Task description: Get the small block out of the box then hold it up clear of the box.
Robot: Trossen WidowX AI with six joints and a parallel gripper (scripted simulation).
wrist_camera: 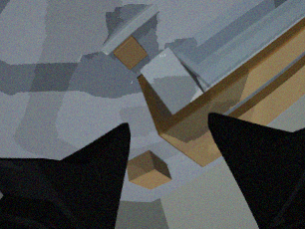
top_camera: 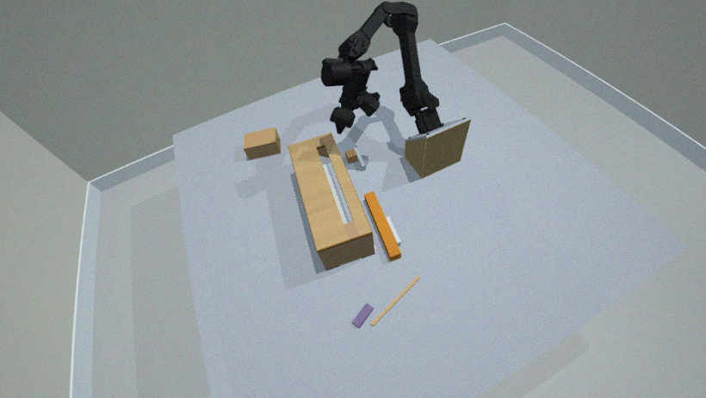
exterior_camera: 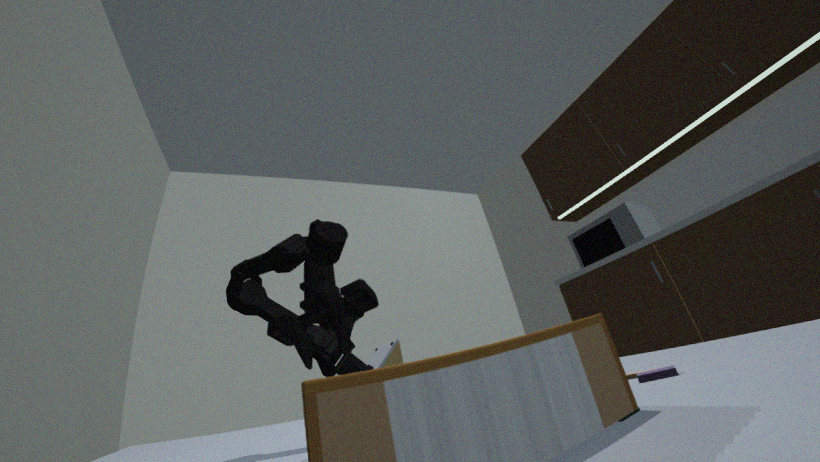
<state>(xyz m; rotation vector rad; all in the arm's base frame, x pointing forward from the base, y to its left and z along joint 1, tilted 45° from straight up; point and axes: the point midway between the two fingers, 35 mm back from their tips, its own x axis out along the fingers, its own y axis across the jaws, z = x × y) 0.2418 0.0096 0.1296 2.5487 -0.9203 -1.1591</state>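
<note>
Right now my gripper tip is 2 cm past the small brown block and 14 cm above it. Round my gripper tip: purple block 12 cm ahead, 51 cm to the left, 15 cm below; small tan box 27 cm ahead, 19 cm to the right, 12 cm below.
</note>
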